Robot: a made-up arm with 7 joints. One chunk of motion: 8 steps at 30 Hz.
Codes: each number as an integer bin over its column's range. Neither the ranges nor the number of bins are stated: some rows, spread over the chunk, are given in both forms.
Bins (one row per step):
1: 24 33 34 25 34 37 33
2: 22 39 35 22 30 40 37
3: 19 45 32 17 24 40 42
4: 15 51 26 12 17 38 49
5: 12 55 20 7 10 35 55
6: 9 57 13 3 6 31 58
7: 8 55 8 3 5 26 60
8: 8 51 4 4 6 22 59
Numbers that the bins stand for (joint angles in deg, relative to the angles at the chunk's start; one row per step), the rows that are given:
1: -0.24 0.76 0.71 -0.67 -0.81 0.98 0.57
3: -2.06 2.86 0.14 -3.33 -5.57 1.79 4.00
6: -5.71 4.95 -5.29 -8.00 -14.14 -0.63 10.10
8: -6.08 3.90 -7.86 -7.67 -14.14 -3.06 10.48
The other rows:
2: -0.97 1.81 1.00 -1.67 -2.71 1.79 2.10
4: -3.52 3.90 -1.57 -5.00 -8.90 1.25 6.67
5: -4.62 4.60 -3.29 -6.67 -12.24 0.44 8.95
7: -6.08 4.60 -6.71 -8.00 -14.62 -1.98 10.86

